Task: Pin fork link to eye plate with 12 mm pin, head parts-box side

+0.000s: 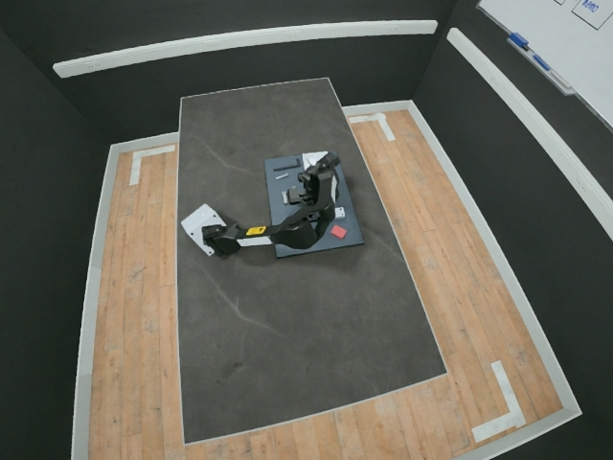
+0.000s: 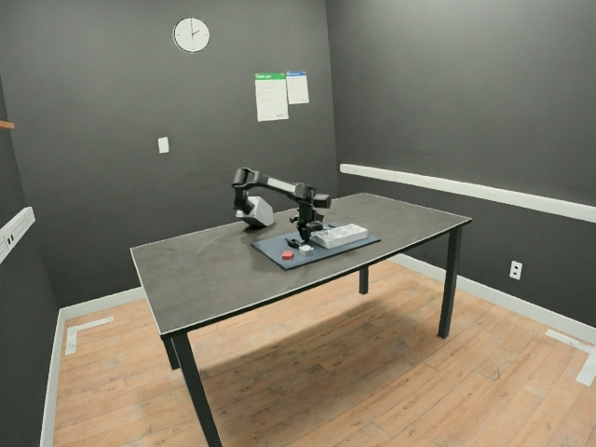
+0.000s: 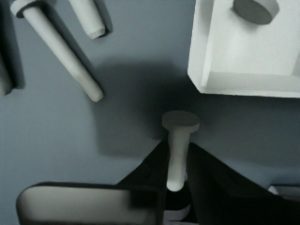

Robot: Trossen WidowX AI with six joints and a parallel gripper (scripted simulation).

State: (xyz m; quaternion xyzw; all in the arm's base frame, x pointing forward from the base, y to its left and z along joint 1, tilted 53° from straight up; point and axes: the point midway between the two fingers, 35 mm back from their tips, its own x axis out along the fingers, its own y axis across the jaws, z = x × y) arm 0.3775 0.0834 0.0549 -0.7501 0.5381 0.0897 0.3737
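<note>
The eye plate is 60 mm to the right of my hand and 30 mm below it. From my hand the other things lie so: grey block: 80 mm to the right, 80 mm ahead, 20 mm below; red block: 150 mm to the right, 40 mm ahead, 30 mm below; blue-grey mat: 50 mm below, 40 mm to the left, 10 mm ahead.
</note>
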